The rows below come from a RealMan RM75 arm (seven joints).
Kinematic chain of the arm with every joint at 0, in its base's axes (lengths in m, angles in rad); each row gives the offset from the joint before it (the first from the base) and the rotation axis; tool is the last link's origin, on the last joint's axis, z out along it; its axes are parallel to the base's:
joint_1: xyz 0 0 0.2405 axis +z
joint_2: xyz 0 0 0 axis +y
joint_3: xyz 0 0 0.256 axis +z
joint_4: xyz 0 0 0 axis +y
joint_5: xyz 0 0 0.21 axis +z
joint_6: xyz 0 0 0 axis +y
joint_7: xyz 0 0 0.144 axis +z
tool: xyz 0 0 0
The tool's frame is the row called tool.
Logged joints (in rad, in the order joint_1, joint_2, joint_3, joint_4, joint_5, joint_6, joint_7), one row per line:
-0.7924 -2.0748 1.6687 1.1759 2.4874 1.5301 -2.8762
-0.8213 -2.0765 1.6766 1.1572 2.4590 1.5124 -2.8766
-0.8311 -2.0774 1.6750 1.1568 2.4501 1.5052 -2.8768
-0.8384 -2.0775 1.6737 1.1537 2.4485 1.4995 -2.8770
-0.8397 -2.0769 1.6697 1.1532 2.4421 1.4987 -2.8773
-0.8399 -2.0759 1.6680 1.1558 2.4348 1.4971 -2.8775
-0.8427 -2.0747 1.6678 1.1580 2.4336 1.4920 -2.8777
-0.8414 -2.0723 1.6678 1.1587 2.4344 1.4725 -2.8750
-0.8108 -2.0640 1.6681 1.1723 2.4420 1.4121 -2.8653
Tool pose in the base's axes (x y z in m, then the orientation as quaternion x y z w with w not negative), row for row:
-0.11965 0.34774 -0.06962 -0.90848 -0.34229 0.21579 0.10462
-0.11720 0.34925 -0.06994 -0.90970 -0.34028 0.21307 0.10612
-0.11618 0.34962 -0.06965 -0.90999 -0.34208 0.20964 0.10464
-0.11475 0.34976 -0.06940 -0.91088 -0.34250 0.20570 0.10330
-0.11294 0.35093 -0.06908 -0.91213 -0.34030 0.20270 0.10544
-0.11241 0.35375 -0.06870 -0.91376 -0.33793 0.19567 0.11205
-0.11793 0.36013 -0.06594 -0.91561 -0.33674 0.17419 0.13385
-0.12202 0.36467 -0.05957 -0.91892 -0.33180 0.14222 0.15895
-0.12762 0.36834 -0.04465 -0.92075 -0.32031 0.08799 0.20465
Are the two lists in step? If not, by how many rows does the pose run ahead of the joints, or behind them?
The pose runs 2 rows ahead of the joints: the pose in row i belongs to the joints in row i + 2.
